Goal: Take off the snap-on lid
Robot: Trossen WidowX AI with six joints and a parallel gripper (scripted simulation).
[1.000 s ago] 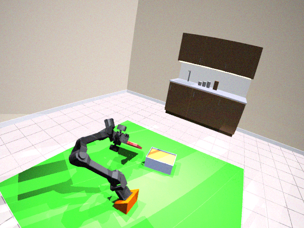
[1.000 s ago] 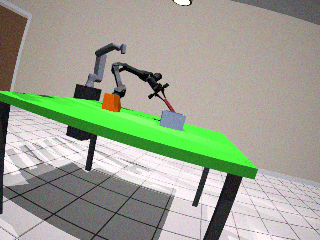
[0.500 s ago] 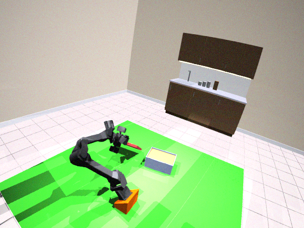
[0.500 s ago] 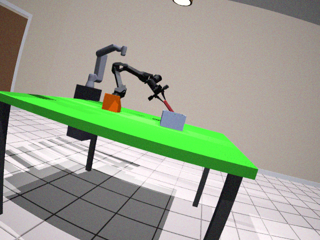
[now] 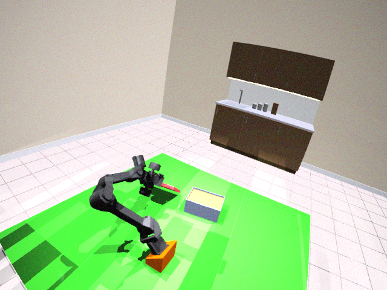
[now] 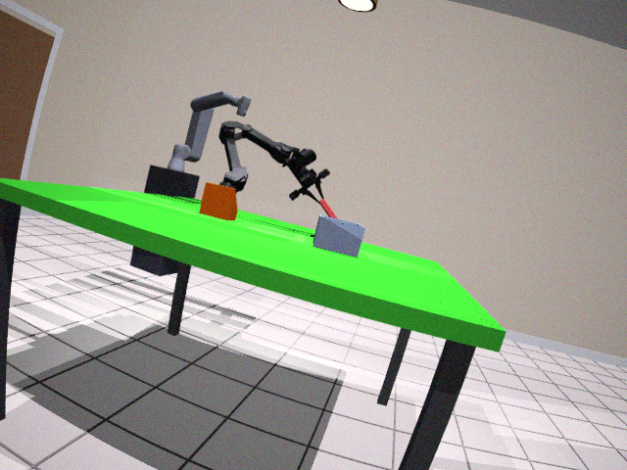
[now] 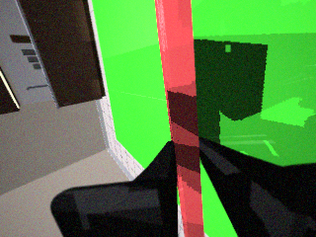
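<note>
The lid lies 60 mm ahead of my gripper tip, 50 mm below it and 10 mm to the left of it. Also, from my gripper tip: storage box (280 mm to the right, 140 mm ahead, 90 mm below).
</note>
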